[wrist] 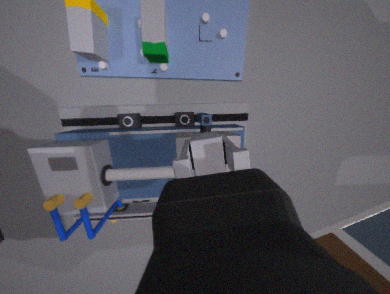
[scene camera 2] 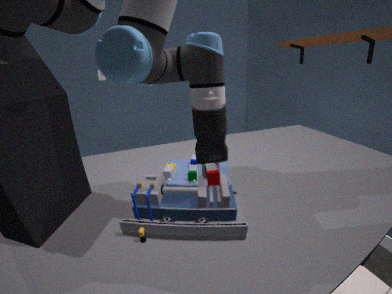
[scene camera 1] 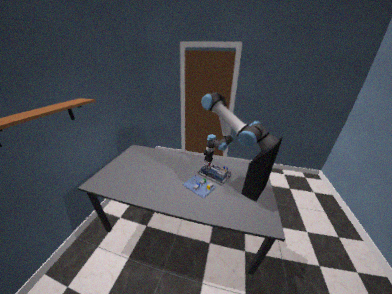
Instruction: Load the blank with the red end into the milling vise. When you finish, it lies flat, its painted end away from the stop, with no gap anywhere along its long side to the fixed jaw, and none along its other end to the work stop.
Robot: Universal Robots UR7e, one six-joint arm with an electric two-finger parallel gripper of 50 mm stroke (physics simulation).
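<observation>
The blank with the red end is held lengthwise over the slot between the vise jaws, its red end toward scene camera 2. Below the red end, pale upright strips show in the slot. My gripper is shut on this blank; its dark body hides the near part in the wrist view. The vise has a movable jaw on the spindle side and a fixed jaw on the other. The work stop is at the unpainted end; contact there cannot be told.
A blue tray beside the vise holds blanks with a yellow end and a green end, and one with a blue end. Blue handles stand at the vise's grey block. A dark pedestal stands on the table.
</observation>
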